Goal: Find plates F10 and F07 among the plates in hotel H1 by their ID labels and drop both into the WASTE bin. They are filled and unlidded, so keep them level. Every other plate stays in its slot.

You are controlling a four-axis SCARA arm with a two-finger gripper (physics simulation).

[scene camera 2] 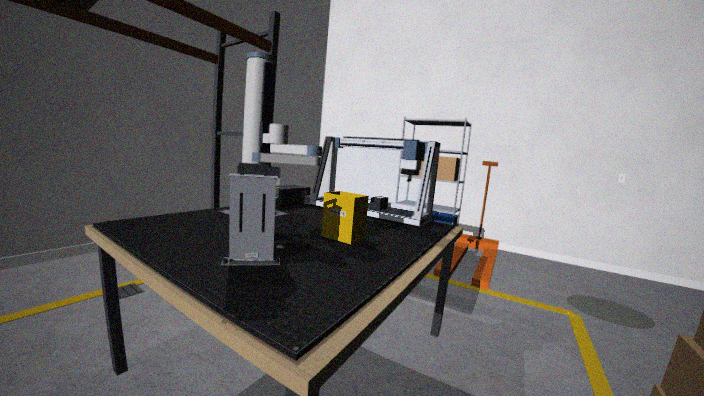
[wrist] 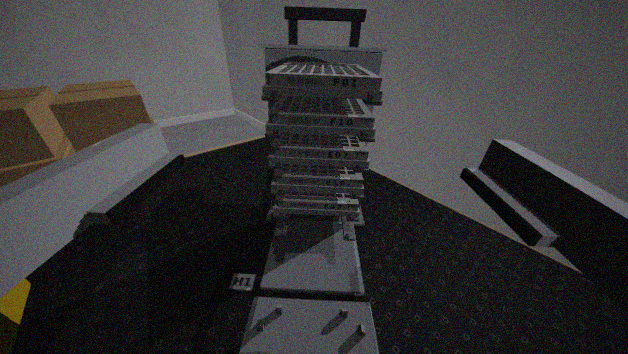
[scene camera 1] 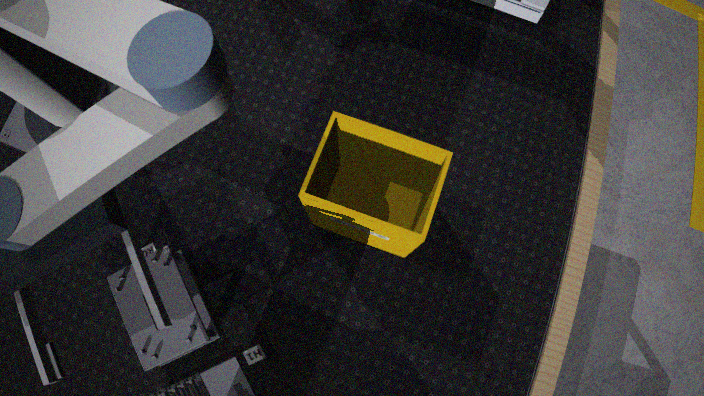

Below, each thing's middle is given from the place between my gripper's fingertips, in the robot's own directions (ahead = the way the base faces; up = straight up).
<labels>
I see the hotel H1 (scene camera 2: 251,240) 15 cm ahead of my hand, 14 cm to the right of it and 10 cm below it.
</labels>
